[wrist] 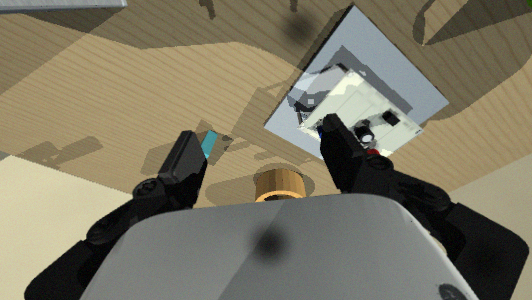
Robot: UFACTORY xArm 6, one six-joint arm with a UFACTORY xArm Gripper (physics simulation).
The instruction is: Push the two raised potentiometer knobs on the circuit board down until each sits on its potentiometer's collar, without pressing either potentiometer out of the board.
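Places are measured from the arm's base along level axes (x up, y left, z back), in metres.
Pixels of known places: gripper, fingertip midpoint: (pixel 260 139).
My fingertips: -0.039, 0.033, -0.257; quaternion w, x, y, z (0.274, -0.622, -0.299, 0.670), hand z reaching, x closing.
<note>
Behind a point stands the place of what it marks, as x, y, z.
The pale circuit board (pixel 345 100) {-0.162, 0.084, -0.352} lies at the right of the wrist view, turned at an angle on a blue-grey plate (pixel 360 32) {-0.204, 0.146, -0.313}. A black knob with a white top (pixel 366 136) {-0.140, 0.076, -0.405} stands near its lower right part. A red knob (pixel 373 152) {-0.142, 0.068, -0.441} shows in part, beside the right finger. A sliver of a blue part (pixel 320 133) {-0.143, 0.035, -0.357} shows at that finger's left edge. The finger covers the board's lower left part. How high the knobs stand above their collars cannot be told. My gripper (pixel 260 139) {-0.039, 0.033, -0.257} is open and empty, its right finger overlapping the board in view.
A black square part (pixel 390 118) {-0.151, 0.112, -0.412} sits on the board near its right edge. A round wooden cup (pixel 280 184) {-0.168, -0.102, -0.416} stands at the lower middle, partly hidden by the gripper body. A teal block (pixel 209 143) {-0.178, -0.117, -0.259} is beside the left finger. A grey flat edge (pixel 60 5) {-0.104, -0.014, -0.092} shows at the top left.
</note>
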